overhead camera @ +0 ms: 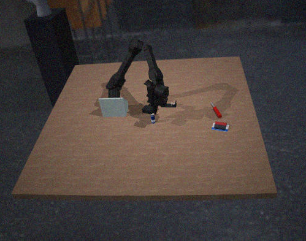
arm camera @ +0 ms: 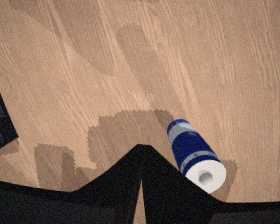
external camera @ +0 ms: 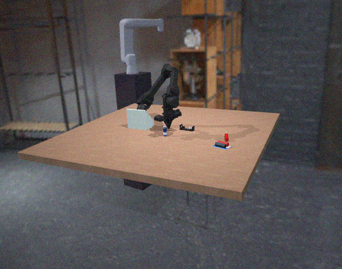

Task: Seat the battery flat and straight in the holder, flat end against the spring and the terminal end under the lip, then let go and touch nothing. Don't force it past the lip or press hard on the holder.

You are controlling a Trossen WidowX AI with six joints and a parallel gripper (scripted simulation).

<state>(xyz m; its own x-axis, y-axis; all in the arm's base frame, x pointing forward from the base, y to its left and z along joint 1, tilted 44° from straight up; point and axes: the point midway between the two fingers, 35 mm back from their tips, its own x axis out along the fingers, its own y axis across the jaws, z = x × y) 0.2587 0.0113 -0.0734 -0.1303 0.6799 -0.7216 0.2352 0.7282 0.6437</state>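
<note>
Right now the battery is 30 mm to the right of my gripper tip, 10 mm below it and 10 mm behind it. From my gripper tip the other things lie so: red screwdriver (340 mm ahead, 120 mm to the left, 30 mm below).
</note>
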